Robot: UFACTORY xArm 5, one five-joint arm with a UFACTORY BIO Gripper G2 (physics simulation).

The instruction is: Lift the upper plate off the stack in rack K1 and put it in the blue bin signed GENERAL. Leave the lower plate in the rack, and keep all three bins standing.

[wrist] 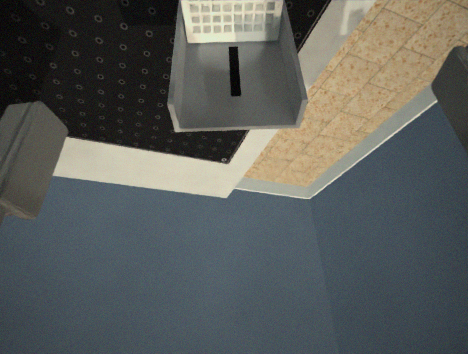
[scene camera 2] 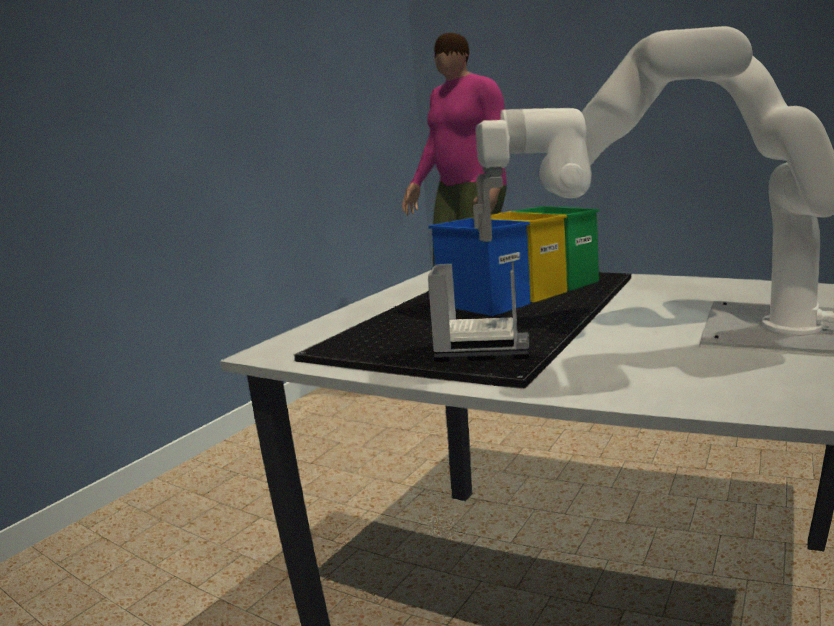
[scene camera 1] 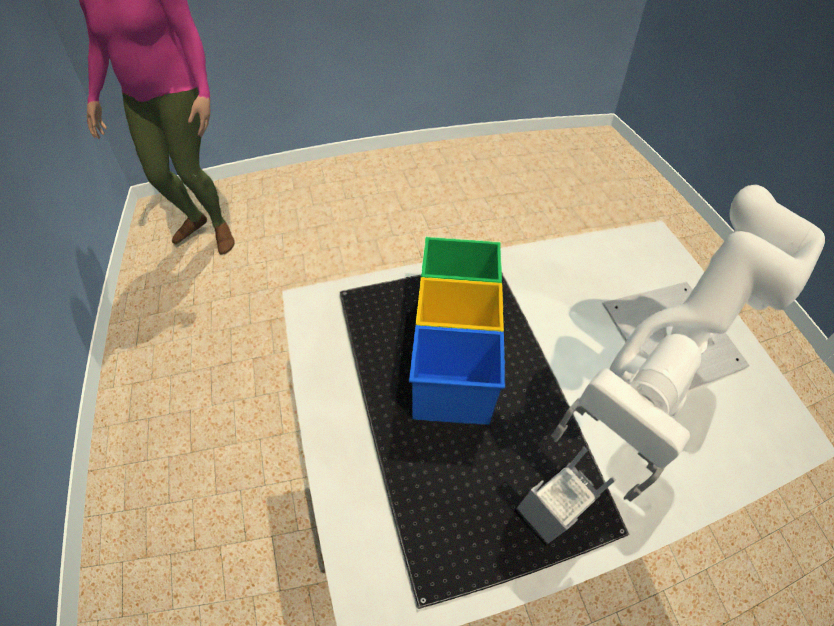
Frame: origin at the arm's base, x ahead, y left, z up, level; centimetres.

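Seen in the pictures: hand, its tool point: (wrist: 236, 136) (scene camera 2: 481, 221) (scene camera 1: 595, 462); arm's base, origin of its link: (scene camera 2: 792, 326).
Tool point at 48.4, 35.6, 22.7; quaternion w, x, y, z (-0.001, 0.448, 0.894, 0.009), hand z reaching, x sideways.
Note:
Offsets run from my tool point to a thing's top centre, as dx, dy, dz. Level surfaces: height alone.
Rack K1 {+0.7, +0.9, -7.7} (scene camera 1: 542, 519) (scene camera 2: 441, 309) (wrist: 262, 102) is a grey holder with a tall wall on one side and thin posts on the other. A pale gridded plate {+1.6, +1.4, -17.6} (scene camera 1: 564, 497) (scene camera 2: 481, 328) (wrist: 232, 22) lies at the top of the stack low inside it. The lower plate cannot be told apart clearly. The blue bin {+18.7, -26.8, -4.3} (scene camera 1: 452, 402) (scene camera 2: 474, 276) stands upright, with its GENERAL sign in scene camera 2. My gripper (scene camera 1: 593, 468) (scene camera 2: 483, 235) is open and empty, its fingers wide apart. It hangs above the level of the rack's posts, apart from the rack.
The yellow bin {+16.0, -39.8, -4.3} (scene camera 1: 460, 303) (scene camera 2: 547, 262) and green bin {+13.3, -52.8, -4.3} (scene camera 1: 462, 259) (scene camera 2: 582, 252) stand upright in a row behind the blue bin. Rack and bins are on a black perforated board {dz -22.3} (scene camera 1: 444, 532) (scene camera 2: 377, 350) on the white table {dz -23.6} (scene camera 1: 323, 471) (scene camera 2: 673, 384). A person (scene camera 1: 158, 101) (scene camera 2: 464, 128) stands beyond the table.

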